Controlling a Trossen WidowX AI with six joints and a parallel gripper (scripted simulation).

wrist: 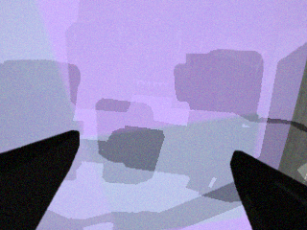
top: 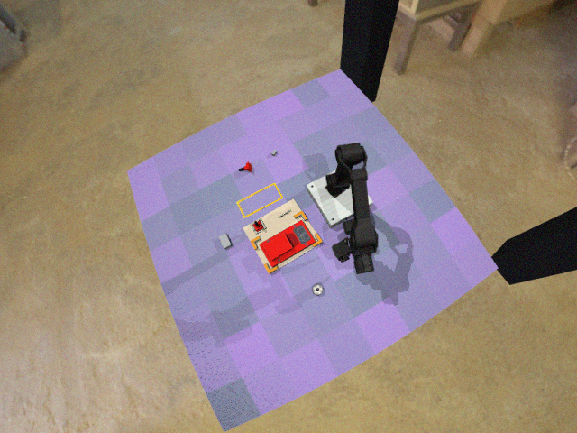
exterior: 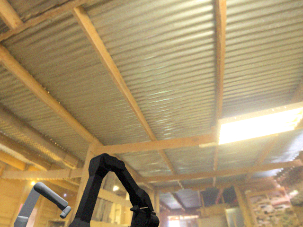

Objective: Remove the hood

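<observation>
The red hood lies 240 mm ahead of my gripper tip, 190 mm to the right of it and 20 mm below it. The rest, counted from my gripper tip: grey piece (580 mm to the right, 50 mm below, 10 mm behind).
</observation>
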